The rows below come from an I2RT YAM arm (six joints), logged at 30 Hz.
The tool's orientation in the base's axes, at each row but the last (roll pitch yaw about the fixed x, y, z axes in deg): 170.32 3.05 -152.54; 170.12 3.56 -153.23; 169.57 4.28 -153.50; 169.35 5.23 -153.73
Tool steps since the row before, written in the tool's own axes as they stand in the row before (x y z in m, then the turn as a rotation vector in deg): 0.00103 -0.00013 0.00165 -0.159 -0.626 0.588; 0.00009 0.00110 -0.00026 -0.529 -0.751 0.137; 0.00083 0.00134 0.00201 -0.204 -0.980 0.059; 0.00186 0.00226 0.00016 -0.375 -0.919 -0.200
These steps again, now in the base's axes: -0.00090 -0.00030 -0.00170 0.412 -0.370 -0.675; -0.00057 0.00087 0.00044 0.809 -0.394 -0.230; -0.00138 0.00119 -0.00179 0.623 -0.754 -0.220; -0.00268 0.00119 0.00009 0.749 -0.679 0.061
